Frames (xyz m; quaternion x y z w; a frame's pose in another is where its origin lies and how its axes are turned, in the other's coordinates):
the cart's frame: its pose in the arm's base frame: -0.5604 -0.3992 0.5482 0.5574 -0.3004 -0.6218 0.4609
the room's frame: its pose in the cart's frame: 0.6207 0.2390 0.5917 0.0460 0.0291 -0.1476 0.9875
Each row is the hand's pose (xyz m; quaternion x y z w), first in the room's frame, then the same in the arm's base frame.
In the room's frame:
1: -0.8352 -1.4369 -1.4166 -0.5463 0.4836 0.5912 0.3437
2: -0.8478 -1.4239 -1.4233 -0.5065 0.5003 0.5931 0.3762
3: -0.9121 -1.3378 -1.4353 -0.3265 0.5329 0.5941 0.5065
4: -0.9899 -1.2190 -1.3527 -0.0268 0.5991 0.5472 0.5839
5: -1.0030 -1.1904 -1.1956 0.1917 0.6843 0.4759 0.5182
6: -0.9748 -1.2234 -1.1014 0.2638 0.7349 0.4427 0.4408
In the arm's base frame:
1: 0.0802 0.6192 -0.0128 0.2083 0.0700 0.1620 0.9620
2: 0.0883 0.6210 0.0047 0.2531 0.0412 0.1611 0.9530
3: 0.1111 0.6141 0.1101 0.4191 -0.0955 0.1385 0.8922
4: 0.0453 0.5826 0.2573 0.6260 -0.2560 0.1826 0.7136
5: -0.1056 0.5516 0.3014 0.7319 -0.3086 0.3049 0.5254
6: -0.2025 0.5391 0.2667 0.7485 -0.2993 0.3925 0.4428

